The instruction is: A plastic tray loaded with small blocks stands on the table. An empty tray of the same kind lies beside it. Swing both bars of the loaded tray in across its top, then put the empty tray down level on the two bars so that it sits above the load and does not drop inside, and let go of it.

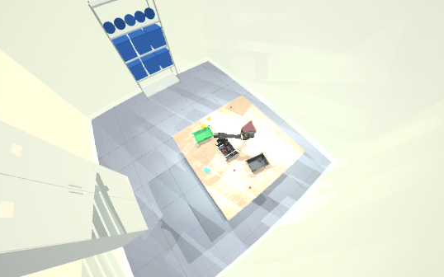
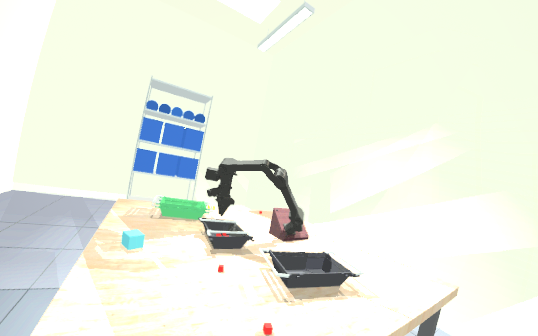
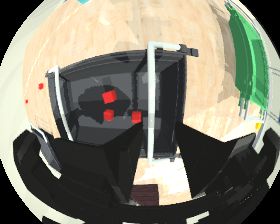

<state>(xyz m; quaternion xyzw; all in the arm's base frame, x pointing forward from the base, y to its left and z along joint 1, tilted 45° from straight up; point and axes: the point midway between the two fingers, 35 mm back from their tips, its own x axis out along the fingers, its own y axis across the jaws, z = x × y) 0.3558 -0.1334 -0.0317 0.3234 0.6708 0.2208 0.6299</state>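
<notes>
The dark tray is 460 mm to the left of my gripper tip, 140 mm behind it and 40 mm below it. From my gripper tip the other things lie so: cyan cube 370 mm ahead, 120 mm to the left, 70 mm below.
</notes>
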